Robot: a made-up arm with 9 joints. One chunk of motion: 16 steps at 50 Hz.
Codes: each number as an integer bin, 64 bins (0 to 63) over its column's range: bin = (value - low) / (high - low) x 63, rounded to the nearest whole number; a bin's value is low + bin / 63 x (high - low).
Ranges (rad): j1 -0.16..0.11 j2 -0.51..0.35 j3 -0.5..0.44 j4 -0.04..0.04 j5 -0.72..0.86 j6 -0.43..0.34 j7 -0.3..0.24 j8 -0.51..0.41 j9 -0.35..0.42
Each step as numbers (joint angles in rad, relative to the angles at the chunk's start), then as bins.
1 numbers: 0.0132 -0.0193 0.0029 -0.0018 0.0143 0.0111 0.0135 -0.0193 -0.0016
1 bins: 40 36 34 30 29 36 37 34 29
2 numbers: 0.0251 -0.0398 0.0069 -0.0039 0.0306 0.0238 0.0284 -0.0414 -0.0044
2 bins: 43 34 34 28 30 37 38 32 28
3 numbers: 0.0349 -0.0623 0.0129 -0.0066 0.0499 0.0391 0.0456 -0.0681 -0.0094
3 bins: 45 33 34 26 31 38 40 30 28
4 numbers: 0.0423 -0.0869 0.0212 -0.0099 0.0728 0.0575 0.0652 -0.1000 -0.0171
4 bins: 47 31 35 24 32 40 43 28 27
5 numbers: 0.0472 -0.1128 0.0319 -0.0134 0.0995 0.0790 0.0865 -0.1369 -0.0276
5 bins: 48 29 36 21 33 42 45 26 26
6 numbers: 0.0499 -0.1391 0.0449 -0.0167 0.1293 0.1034 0.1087 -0.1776 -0.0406
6 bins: 49 27 37 18 34 44 48 23 25
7 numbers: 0.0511 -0.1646 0.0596 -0.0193 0.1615 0.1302 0.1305 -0.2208 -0.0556
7 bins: 49 25 38 16 35 46 50 20 24
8 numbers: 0.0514 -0.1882 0.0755 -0.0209 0.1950 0.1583 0.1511 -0.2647 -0.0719
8 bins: 49 24 39 15 36 48 53 17 23
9 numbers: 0.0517 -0.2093 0.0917 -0.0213 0.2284 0.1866 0.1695 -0.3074 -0.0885
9 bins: 49 22 40 15 38 50 55 14 21
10 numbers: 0.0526 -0.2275 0.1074 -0.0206 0.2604 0.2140 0.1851 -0.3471 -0.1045
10 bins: 50 21 41 15 39 53 57 11 20
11 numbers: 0.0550 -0.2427 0.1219 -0.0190 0.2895 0.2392 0.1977 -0.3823 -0.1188
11 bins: 50 20 42 17 40 55 58 9 19
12 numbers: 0.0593 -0.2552 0.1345 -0.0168 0.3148 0.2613 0.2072 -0.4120 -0.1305
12 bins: 51 19 43 18 41 57 59 7 18
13 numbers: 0.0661 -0.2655 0.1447 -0.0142 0.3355 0.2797 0.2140 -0.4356 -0.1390
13 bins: 53 18 43 20 42 58 60 5 17
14 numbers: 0.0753 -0.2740 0.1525 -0.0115 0.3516 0.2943 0.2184 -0.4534 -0.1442
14 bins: 55 17 44 22 43 59 60 4 17
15 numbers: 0.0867 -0.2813 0.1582 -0.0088 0.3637 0.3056 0.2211 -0.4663 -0.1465
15 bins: 58 17 44 25 43 60 61 3 17
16 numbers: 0.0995 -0.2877 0.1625 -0.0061 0.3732 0.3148 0.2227 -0.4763 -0.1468
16 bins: 61 16 44 27 44 61 61 2 17
